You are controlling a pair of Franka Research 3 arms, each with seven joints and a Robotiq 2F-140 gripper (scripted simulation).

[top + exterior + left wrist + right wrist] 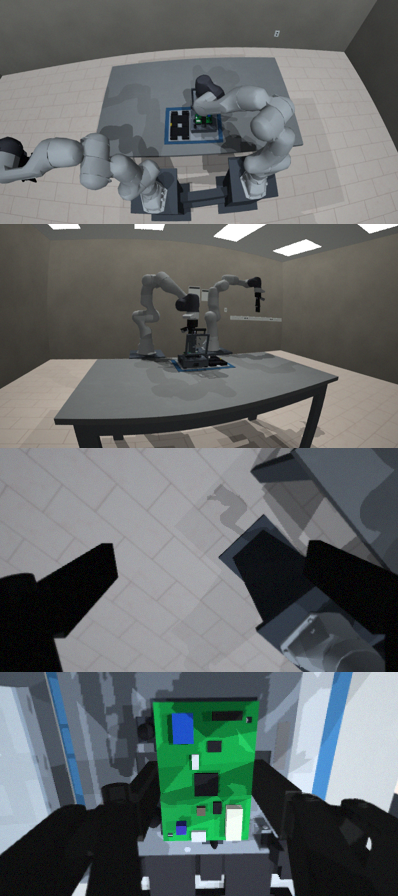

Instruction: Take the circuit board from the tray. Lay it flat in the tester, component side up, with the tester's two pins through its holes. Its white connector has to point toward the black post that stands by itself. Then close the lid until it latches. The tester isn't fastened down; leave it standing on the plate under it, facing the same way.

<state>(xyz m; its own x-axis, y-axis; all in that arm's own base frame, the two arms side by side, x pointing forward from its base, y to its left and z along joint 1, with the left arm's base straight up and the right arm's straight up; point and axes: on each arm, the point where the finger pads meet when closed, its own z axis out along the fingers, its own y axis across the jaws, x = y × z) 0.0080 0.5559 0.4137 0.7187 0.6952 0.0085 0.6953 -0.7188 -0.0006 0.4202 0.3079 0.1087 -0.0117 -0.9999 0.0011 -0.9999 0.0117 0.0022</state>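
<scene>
The green circuit board is 20 mm below my right hand. The rest, counted from my right hand: clear lid 120 mm ahead, 10 mm to the right, 80 mm above; nest 10 mm ahead, 10 mm to the left, 40 mm below; black tray 10 mm ahead, 170 mm to the left, 90 mm below.
</scene>
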